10 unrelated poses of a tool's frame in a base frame.
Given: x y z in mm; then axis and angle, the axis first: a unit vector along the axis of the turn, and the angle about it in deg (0 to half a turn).
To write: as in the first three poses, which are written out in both.
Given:
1: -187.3 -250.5 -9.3 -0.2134 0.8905 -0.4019 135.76
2: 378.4 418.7 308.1 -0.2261 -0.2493 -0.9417 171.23
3: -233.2 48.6 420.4 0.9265 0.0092 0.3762 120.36
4: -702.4 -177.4 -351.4 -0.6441 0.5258 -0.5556 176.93
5: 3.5 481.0 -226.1 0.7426 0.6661 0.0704 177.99
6: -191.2 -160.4 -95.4 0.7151 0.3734 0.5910 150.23
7: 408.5 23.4 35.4 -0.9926 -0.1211 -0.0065 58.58
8: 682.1 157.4 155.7 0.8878 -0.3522 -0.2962 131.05
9: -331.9 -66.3 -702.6 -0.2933 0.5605 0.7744 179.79
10: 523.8 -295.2 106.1 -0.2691 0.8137 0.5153 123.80
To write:
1: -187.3 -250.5 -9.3 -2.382 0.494 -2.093
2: 378.4 418.7 308.1 -3.106 -0.479 0.509
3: -233.2 48.6 420.4 0.405 -0.543 1.919
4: -702.4 -177.4 -351.4 -1.806 -0.757 -2.124
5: 3.5 481.0 -226.1 1.467 -0.081 3.021
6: -191.2 -160.4 -95.4 1.461 -0.649 1.845
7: 408.5 23.4 35.4 0.052 -0.107 -1.019
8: 682.1 157.4 155.7 -0.852 0.171 2.116
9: -331.9 -66.3 -702.6 -2.766 0.474 1.345
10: 523.8 -295.2 106.1 2.947 1.102 1.893
